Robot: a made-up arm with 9 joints. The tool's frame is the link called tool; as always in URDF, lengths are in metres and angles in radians. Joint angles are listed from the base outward. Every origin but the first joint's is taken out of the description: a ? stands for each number. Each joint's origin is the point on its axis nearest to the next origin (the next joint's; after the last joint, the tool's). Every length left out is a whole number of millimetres.
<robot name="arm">
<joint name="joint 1" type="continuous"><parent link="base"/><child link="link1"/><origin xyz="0.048 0.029 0.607" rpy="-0.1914 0.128 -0.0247"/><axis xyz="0 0 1"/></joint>
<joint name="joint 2" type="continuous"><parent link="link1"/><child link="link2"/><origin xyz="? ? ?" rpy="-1.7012 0 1.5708"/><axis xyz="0 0 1"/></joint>
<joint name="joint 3" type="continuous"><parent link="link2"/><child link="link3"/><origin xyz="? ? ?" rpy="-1.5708 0 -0.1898"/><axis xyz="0 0 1"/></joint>
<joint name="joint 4" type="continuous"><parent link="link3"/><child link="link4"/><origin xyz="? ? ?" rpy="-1.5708 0 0"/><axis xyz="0 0 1"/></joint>
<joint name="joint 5" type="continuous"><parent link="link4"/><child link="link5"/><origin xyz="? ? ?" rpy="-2.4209 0.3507 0.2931"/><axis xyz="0 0 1"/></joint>
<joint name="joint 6" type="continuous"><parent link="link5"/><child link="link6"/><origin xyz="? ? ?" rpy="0.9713 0.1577 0.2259"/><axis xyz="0 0 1"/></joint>
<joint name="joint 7" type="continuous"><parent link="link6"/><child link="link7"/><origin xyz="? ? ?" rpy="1.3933 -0.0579 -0.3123"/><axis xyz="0 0 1"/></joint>
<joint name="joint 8" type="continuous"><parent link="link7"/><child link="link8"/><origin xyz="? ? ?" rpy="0.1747 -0.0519 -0.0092"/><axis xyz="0 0 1"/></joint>
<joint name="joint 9" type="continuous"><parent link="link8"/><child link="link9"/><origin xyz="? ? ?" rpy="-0.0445 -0.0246 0.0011"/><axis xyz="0 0 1"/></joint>
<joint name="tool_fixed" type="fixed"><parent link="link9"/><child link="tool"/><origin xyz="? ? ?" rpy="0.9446 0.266 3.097"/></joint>
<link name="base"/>
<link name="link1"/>
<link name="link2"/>
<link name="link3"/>
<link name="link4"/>
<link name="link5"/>
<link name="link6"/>
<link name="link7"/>
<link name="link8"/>
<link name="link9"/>
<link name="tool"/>
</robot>
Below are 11 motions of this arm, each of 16 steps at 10 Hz.
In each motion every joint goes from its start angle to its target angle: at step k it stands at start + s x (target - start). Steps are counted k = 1, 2, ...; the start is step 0. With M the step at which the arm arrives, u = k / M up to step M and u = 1 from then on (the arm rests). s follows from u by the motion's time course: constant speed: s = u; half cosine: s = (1 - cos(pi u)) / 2; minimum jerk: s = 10 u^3 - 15 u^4 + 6 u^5.
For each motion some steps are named. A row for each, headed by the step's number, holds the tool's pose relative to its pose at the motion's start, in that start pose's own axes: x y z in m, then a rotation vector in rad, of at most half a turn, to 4 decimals.
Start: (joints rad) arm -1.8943 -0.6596 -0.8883 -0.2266 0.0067 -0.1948 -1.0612 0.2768 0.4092
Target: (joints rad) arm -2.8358 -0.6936 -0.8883 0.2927 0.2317 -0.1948 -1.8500 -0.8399 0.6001
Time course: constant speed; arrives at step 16
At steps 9, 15, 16:
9: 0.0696 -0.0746 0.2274 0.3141 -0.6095 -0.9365
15: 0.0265 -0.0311 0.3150 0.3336 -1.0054 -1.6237
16: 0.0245 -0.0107 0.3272 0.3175 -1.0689 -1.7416

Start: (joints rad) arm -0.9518 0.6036 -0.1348 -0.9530 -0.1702 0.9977 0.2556 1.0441 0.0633
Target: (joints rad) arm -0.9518 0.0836 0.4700 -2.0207 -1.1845 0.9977 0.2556 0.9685 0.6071
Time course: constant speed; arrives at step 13
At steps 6, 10, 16:
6: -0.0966 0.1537 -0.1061 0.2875 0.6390 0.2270
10: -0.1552 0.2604 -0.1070 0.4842 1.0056 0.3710
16: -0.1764 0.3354 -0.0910 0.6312 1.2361 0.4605

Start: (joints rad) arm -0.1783 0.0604 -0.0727 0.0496 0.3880 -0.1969 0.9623 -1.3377 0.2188
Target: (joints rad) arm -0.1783 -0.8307 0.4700 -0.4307 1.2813 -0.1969 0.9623 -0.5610 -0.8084
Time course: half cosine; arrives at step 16
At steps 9, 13, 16:
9: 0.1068 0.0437 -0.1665 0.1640 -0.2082 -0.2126
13: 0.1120 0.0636 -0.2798 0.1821 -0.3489 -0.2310
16: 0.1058 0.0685 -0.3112 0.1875 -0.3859 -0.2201

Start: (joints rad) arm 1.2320 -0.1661 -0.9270 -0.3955 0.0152 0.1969 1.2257 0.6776 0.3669
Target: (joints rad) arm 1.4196 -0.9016 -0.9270 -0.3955 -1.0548 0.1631 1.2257 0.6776 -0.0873
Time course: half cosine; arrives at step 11
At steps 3, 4, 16:
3: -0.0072 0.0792 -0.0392 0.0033 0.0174 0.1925
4: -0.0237 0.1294 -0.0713 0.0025 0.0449 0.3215
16: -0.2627 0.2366 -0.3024 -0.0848 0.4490 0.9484

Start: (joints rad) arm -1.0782 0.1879 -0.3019 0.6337 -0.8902 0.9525 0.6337 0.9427 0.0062
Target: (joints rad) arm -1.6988 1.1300 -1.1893 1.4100 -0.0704 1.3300 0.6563 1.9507 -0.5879
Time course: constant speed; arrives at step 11
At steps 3, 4, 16:
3: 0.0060 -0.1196 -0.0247 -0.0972 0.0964 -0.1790
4: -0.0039 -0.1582 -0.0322 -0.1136 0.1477 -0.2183
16: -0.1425 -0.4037 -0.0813 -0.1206 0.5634 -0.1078

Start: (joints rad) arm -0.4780 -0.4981 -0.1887 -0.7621 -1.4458 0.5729 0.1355 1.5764 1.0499
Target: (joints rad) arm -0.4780 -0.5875 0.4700 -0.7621 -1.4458 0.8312 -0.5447 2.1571 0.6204
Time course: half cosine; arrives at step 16
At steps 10, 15, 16:
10: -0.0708 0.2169 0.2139 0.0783 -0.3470 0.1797
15: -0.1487 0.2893 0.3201 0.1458 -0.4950 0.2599
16: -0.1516 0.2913 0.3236 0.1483 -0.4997 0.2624

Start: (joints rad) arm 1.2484 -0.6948 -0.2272 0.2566 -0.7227 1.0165 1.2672 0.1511 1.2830
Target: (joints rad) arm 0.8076 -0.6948 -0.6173 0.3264 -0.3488 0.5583 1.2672 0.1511 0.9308
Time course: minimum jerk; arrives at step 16
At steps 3, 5, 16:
3: 0.0007 -0.0006 -0.0053 0.0151 -0.0252 -0.0258
5: 0.0021 -0.0026 -0.0192 0.0549 -0.0954 -0.0959
16: -0.0081 -0.0228 -0.1009 0.2724 -0.6081 -0.5387

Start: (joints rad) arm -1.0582 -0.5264 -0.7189 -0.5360 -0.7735 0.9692 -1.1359 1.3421 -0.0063
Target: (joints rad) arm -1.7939 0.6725 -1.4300 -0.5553 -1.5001 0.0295 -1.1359 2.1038 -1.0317
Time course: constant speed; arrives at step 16
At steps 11, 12, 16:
11: -0.0446 -0.1763 -0.2417 -0.1528 0.1262 -1.4288
12: -0.0487 -0.1807 -0.2649 -0.1810 0.1521 -1.5696
16: -0.0530 -0.1904 -0.3547 -0.3378 0.2850 -2.1389

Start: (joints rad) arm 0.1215 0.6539 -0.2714 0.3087 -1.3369 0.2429 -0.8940 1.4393 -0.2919
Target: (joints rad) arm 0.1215 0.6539 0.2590 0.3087 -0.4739 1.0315 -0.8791 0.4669 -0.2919
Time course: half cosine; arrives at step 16
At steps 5, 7, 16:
5: 0.0980 0.0461 0.1371 0.1674 -0.3441 0.1081
7: 0.1595 0.0814 0.2677 0.3460 -0.6171 0.1688
16: 0.2662 0.0745 0.7212 1.1127 -1.4581 0.1941

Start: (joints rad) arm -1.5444 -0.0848 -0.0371 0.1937 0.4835 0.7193 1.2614 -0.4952 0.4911
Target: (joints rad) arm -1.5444 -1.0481 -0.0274 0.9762 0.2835 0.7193 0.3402 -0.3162 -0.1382
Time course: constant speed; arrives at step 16
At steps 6, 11, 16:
6: -0.0634 0.1790 -0.0552 0.5334 -0.2047 0.2514
11: -0.1929 0.2643 -0.0810 1.0176 -0.1711 0.3748
16: -0.3493 0.2598 -0.1028 1.4428 0.0618 0.4297

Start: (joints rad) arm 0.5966 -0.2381 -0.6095 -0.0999 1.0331 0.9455 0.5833 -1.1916 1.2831
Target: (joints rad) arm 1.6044 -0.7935 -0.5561 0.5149 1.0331 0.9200 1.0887 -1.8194 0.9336
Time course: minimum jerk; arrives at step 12
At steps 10, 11, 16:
10: 0.1046 0.4264 0.5131 1.6101 -0.3050 0.5093
11: 0.1007 0.4451 0.5304 1.6587 -0.2888 0.5305
16: 0.0999 0.4483 0.5333 1.6667 -0.2859 0.5341

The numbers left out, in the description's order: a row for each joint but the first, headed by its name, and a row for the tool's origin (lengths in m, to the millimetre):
joint 2: 0.335 -0.082 0
joint 3: -0.005 -0.182 0
joint 4: -0.06 0.517 0
joint 5: 0.134 -0.131 0
joint 6: -0.083 0.379 0
joint 7: 0.044 0.13 0
joint 8: 0.351 0.225 0
joint 9: -0.17 -0.127 0
tool: -0.136 0.035 0

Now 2 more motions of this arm.
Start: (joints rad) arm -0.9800 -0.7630 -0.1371 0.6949 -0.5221 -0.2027 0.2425 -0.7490 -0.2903
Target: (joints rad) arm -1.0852 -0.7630 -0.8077 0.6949 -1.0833 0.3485 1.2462 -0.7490 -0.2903
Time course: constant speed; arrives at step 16
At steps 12, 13, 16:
12: 0.0601 0.1616 -0.2152 -0.4876 0.2268 0.9190
13: 0.0541 0.1692 -0.2417 -0.5496 0.2523 0.9772
16: 0.0332 0.1772 -0.3295 -0.7504 0.3378 1.1293

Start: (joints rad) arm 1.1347 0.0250 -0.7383 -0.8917 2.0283 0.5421 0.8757 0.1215 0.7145
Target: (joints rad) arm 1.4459 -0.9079 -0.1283 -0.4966 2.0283 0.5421 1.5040 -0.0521 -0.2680
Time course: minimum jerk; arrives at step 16
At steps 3, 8, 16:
3: -0.0008 0.0053 -0.0223 0.0520 0.0162 0.0044
8: -0.0181 0.1345 -0.1694 0.5723 0.1497 0.0563
16: -0.0581 0.4116 -0.1561 1.2013 0.3011 0.1390

